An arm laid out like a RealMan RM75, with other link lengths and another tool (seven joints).
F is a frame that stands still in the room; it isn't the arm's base.
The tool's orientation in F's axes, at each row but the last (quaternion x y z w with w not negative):
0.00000 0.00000 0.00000 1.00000
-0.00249 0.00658 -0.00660 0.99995
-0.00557 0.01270 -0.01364 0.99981
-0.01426 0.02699 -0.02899 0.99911
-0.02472 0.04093 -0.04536 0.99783
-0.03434 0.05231 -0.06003 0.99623
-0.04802 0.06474 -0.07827 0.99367
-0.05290 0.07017 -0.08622 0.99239
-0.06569 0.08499 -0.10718 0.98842
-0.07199 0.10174 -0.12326 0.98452
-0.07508 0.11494 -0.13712 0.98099
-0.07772 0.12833 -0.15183 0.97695
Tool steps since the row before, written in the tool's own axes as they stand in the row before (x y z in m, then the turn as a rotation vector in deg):
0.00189 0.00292 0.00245 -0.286 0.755 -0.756
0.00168 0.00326 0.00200 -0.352 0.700 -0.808
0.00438 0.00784 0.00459 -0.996 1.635 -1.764
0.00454 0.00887 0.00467 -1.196 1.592 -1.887
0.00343 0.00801 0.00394 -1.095 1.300 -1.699
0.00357 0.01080 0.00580 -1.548 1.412 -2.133
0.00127 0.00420 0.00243 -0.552 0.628 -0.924
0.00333 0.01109 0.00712 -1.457 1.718 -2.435
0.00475 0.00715 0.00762 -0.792 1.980 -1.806
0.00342 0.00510 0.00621 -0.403 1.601 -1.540
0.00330 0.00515 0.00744 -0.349 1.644 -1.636
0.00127 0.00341 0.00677 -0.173 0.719 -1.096
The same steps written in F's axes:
0.00189 0.00292 0.00245 -0.286 0.755 -0.756
0.00175 0.00325 0.00196 -0.353 0.701 -0.807
0.00471 0.00777 0.00439 -0.996 1.643 -1.757
0.00529 0.00871 0.00415 -1.205 1.608 -1.868
0.00444 0.00783 0.00322 -1.114 1.317 -1.673
0.00541 0.01062 0.00459 -1.596 1.457 -2.067
0.00220 0.00413 0.00180 -0.573 0.628 -0.911
0.00612 0.01093 0.00528 -1.501 1.717 -2.409
0.00739 0.00672 0.00565 -0.694 1.892 -1.936
0.00576 0.00474 0.00454 -0.353 1.460 -1.686
0.00622 0.00481 0.00556 -0.315 1.474 -1.797
0.00397 0.00357 0.00553 -0.261 0.608 -1.145

